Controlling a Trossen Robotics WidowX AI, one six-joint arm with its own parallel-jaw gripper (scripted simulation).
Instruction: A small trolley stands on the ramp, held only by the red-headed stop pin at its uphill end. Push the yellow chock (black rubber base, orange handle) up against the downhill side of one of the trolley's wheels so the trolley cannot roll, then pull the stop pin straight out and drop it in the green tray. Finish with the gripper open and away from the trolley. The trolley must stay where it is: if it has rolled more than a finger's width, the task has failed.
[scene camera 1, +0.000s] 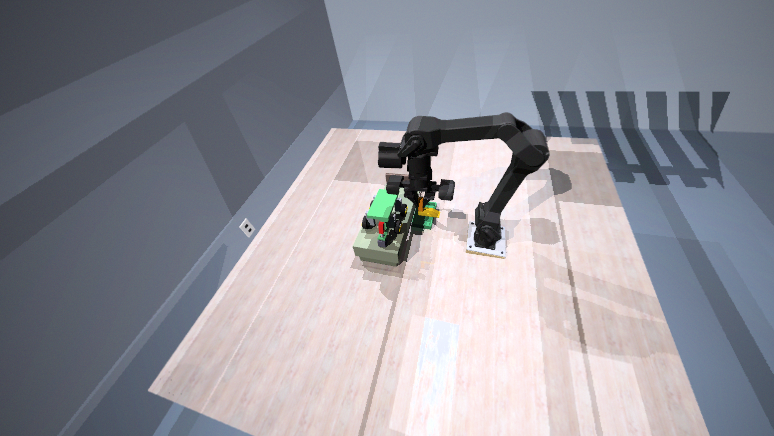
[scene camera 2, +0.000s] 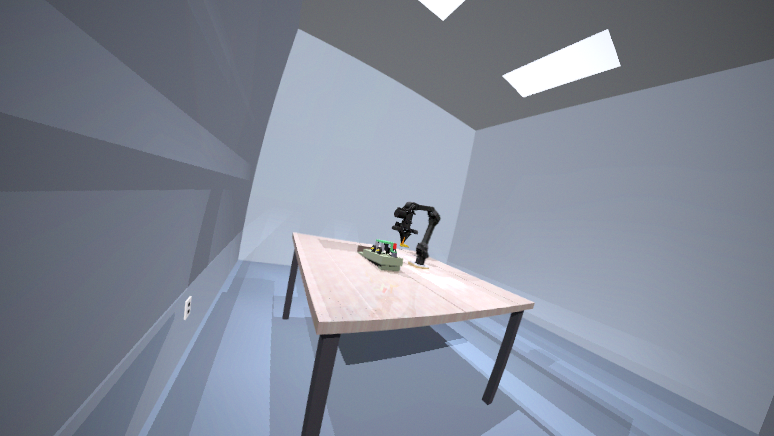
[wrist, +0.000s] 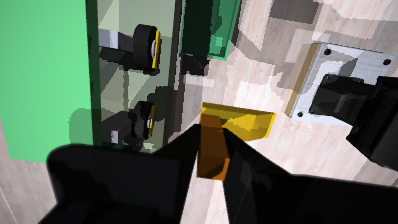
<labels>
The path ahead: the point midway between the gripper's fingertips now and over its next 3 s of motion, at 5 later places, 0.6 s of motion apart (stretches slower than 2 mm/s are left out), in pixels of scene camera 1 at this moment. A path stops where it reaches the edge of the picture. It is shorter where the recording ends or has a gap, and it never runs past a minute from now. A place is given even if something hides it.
The gripper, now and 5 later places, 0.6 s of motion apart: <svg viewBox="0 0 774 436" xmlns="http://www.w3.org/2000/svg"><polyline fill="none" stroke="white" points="420,207 420,193 418,180 417,177 413,177 409,183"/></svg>
</labels>
